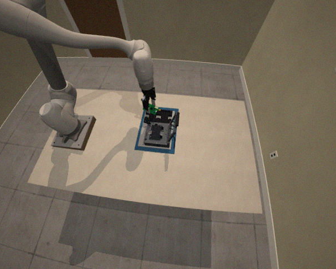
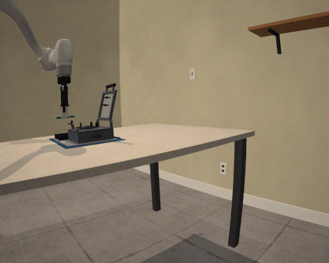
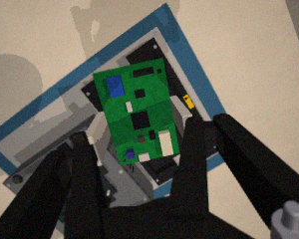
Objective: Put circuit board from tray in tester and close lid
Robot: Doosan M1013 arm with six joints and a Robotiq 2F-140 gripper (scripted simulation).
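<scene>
My gripper is now 110 mm short of the tester, 120 mm to the left of it and 30 mm above it. Round my hand: latch hook 20 mm ahead, 110 mm to the right, 50 mm below; pin plate 90 mm ahead, 150 mm to the right, 70 mm below; tester lid 210 mm ahead, 140 mm to the right, 40 mm above.
</scene>
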